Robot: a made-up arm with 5 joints. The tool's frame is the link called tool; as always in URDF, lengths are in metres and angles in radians.
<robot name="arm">
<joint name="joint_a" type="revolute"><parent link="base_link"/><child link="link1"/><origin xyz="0.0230 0.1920 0.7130" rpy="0.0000 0.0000 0.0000"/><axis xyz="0 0 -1"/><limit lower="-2.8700" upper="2.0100" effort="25" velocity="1.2"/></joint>
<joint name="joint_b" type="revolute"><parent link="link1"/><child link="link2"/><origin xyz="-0.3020 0.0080 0.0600" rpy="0.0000 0.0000 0.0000"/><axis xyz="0 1 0"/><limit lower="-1.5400" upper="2.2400" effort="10" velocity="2.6"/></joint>
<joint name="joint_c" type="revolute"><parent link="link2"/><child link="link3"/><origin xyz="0.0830 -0.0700 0.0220" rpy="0.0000 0.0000 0.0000"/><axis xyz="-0.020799 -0.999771 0.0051"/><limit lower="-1.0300" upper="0.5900" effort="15" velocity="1.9"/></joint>
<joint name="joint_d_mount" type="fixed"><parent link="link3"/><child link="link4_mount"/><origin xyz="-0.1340 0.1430 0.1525" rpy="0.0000 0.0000 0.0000"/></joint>
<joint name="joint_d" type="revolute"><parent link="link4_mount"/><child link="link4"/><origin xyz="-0.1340 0.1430 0.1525" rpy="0.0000 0.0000 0.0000"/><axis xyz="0.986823 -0.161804 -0.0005"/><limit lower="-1.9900" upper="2.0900" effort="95" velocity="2.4"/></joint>
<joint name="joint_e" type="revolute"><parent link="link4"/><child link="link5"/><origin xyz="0.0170 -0.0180 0.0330" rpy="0.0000 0.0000 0.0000"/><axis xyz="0 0 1"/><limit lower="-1.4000" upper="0.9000" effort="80" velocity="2.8"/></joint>
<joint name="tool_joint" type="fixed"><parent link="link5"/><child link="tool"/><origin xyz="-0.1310 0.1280 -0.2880" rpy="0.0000 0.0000 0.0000"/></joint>
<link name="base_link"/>
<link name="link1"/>
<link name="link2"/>
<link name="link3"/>
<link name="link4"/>
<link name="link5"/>
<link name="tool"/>
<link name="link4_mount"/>
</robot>
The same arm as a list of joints. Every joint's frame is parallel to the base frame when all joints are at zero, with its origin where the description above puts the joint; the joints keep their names.
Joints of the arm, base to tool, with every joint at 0 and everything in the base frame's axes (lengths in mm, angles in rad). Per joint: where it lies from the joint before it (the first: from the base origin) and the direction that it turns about. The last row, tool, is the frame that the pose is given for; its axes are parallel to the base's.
joint_a: axis -z offset 23.0 192.0 713.0
joint_b: axis +y offset -302.0 8.0 60.0
joint_c: axis -0.020799 -0.999771 0.0051 offset 83.0 -70.0 22.0
joint_d: axis 0.986823 -0.161804 -0.0005 offset -268.0 286.0 305.0
joint_e: axis +z offset 17.0 -18.0 33.0
tool: offset -131.0 128.0 -288.0
Joint limits (rad, base to tool): -2.8700..2.0100 -1.5400..2.2400 -1.0300..0.5900 -1.9900..2.0900 -1.4000..0.9000

